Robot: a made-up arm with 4 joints. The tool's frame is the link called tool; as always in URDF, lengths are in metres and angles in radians. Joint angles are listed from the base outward.
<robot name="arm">
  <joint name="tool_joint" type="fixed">
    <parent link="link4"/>
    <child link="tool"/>
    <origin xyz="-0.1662 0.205 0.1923" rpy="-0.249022 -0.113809 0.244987"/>
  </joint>
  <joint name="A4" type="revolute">
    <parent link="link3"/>
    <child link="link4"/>
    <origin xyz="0.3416 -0.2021 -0.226" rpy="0 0 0"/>
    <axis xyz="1 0 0"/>
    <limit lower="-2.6" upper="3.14"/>
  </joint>
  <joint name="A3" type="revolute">
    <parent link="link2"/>
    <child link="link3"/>
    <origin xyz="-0.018 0.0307 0.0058" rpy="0 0 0"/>
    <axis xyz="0 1 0"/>
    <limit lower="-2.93" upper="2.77"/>
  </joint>
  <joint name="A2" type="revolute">
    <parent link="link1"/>
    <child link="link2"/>
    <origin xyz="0.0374 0.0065 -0.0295" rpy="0 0 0"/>
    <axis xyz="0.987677 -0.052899 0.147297"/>
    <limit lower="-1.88" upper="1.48"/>
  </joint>
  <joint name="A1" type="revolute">
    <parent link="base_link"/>
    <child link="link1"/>
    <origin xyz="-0.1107 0.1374 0.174" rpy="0 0 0"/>
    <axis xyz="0 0 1"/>
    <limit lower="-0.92" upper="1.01"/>
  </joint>
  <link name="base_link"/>
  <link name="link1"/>
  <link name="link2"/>
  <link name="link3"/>
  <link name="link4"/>
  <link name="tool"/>
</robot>
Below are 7 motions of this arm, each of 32 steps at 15 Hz.
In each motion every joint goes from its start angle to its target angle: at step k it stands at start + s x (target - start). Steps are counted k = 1, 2, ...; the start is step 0. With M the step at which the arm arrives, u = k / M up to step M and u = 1 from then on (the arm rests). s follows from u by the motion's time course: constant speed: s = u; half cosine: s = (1 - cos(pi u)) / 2; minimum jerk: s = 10 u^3 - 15 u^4 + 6 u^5.
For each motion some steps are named. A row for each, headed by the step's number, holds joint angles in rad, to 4 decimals.
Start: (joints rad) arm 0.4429 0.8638 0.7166 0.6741
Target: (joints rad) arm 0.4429 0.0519 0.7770 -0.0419
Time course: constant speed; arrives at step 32
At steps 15, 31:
15: 0.4429 0.4832 0.7449 0.3385
31: 0.4429 0.0773 0.7751 -0.0195

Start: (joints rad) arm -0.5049 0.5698 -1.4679 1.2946
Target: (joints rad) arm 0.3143 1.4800 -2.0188 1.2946
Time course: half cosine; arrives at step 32
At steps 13, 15, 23, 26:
13: -0.2142 0.8928 -1.6634 1.2946
15: -0.1354 0.9803 -1.7164 1.2946
23: 0.1645 1.3136 -1.9181 1.2946
26: 0.2453 1.4033 -1.9724 1.2946

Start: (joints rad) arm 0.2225 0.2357 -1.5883 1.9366
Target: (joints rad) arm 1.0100 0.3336 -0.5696 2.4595
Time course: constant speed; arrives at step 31
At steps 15, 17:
15: 0.6035 0.2831 -1.0954 2.1896
17: 0.6544 0.2894 -1.0297 2.2234

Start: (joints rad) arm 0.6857 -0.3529 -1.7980 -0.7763
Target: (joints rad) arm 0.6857 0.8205 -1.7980 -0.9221
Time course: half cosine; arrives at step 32
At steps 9, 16, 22, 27, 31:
9: 0.6857 -0.1384 -1.7980 -0.8030
16: 0.6857 0.2338 -1.7980 -0.8492
22: 0.6857 0.5598 -1.7980 -0.8897
27: 0.6857 0.7512 -1.7980 -0.9135
31: 0.6857 0.8177 -1.7980 -0.9217

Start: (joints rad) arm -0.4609 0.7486 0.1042 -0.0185
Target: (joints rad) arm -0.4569 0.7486 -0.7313 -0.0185
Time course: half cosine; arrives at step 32
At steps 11, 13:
11: -0.4598 0.7486 -0.1166 -0.0185
13: -0.4595 0.7486 -0.1923 -0.0185

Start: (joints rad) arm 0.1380 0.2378 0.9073 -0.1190
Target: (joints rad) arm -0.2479 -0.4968 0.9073 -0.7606
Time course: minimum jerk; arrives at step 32
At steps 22, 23, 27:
22: -0.1784 -0.3646 0.9073 -0.6451
23: -0.1942 -0.3946 0.9073 -0.6713
27: -0.2364 -0.4749 0.9073 -0.7415

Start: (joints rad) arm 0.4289 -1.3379 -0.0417 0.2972
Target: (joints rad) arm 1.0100 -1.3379 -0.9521 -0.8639
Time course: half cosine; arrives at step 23
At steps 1, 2, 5, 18, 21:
1: 0.4316 -1.3379 -0.0459 0.2918
2: 0.4397 -1.3379 -0.0586 0.2757
5: 0.4941 -1.3379 -0.1438 0.1670
18: 0.9448 -1.3379 -0.8500 -0.7337
21: 0.9992 -1.3379 -0.9352 -0.8424

